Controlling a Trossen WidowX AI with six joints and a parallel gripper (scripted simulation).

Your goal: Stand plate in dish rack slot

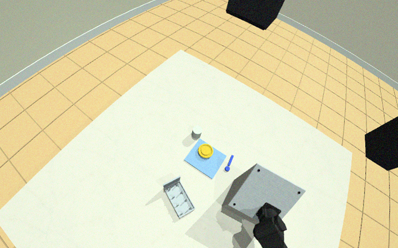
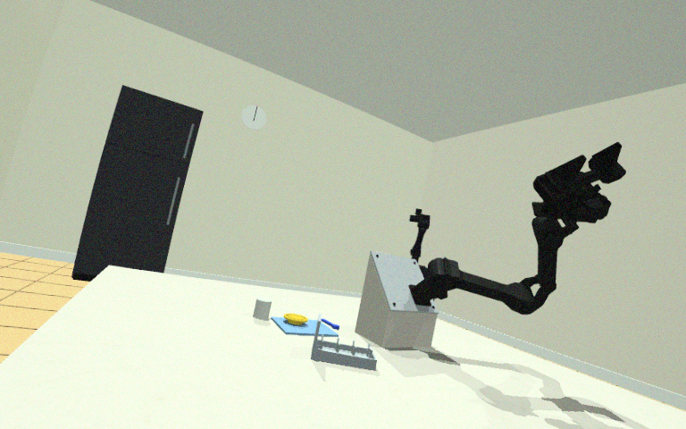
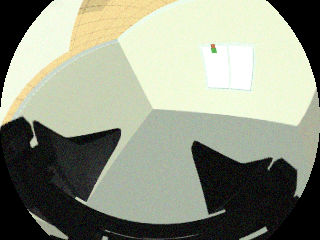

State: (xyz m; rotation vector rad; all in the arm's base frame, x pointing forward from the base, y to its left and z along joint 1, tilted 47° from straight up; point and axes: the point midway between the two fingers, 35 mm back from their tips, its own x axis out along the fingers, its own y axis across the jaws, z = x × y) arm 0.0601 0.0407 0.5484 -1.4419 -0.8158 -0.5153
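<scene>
Now: gripper tip 590 mm to the left of the yellow plate, 480 mm above it and 230 mm short of it. Round my gripper tip: light blue mat (570 mm to the right, 500 mm below, 220 mm ahead); grey dish rack (470 mm below, 360 mm to the right, 220 mm ahead); blue spoon (600 mm to the right, 490 mm below, 110 mm ahead).
</scene>
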